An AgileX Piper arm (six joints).
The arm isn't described. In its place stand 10 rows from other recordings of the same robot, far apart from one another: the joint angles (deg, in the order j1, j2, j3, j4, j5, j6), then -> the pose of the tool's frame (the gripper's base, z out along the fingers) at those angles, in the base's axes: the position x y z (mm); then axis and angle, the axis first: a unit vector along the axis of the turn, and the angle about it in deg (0 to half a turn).
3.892, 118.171, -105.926, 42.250, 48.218, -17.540 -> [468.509 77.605 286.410 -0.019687 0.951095 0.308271 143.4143]
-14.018, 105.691, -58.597, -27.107, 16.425, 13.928 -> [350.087 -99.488 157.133 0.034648 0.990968 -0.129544 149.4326]
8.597, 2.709, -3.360, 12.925, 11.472, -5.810 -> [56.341 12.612 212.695 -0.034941 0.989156 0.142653 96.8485]
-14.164, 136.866, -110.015, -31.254, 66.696, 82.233 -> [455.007 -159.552 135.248 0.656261 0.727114 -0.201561 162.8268]
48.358, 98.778, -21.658, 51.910, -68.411, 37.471 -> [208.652 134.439 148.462 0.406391 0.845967 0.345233 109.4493]
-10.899, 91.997, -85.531, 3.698, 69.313, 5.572 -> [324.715 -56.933 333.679 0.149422 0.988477 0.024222 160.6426]
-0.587, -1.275, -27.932, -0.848, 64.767, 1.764 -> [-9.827 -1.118 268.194 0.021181 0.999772 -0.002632 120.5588]
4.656, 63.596, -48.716, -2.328, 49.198, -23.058 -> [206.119 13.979 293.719 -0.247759 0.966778 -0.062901 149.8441]
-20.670, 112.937, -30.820, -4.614, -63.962, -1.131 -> [293.579 -103.729 107.708 0.122826 0.984263 -0.127047 104.3857]
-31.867, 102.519, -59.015, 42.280, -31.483, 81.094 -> [315.559 -233.813 230.595 0.922049 0.106258 0.372202 115.2253]
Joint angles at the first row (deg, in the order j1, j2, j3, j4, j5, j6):
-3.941, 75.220, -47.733, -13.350, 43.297, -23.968
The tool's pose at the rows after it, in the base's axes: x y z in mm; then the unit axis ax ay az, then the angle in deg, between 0 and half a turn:
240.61, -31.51, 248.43, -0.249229, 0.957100, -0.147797, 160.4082
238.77, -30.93, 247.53, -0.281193, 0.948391, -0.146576, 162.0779
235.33, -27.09, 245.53, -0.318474, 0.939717, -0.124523, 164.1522
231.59, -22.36, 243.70, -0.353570, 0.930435, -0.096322, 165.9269
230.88, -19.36, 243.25, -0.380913, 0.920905, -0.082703, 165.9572
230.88, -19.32, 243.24, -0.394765, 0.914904, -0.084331, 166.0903
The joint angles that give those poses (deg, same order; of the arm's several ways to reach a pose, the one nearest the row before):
-3.941, 75.219, -47.732, -13.606, 44.106, -25.299
-3.942, 75.219, -47.732, -12.892, 45.346, -29.686
-3.940, 75.220, -47.733, -9.290, 47.649, -36.319
-3.941, 75.219, -47.733, -5.243, 50.195, -42.811
-3.941, 75.220, -47.733, -2.802, 50.745, -47.430
-3.942, 75.220, -47.732, -2.767, 50.743, -49.185

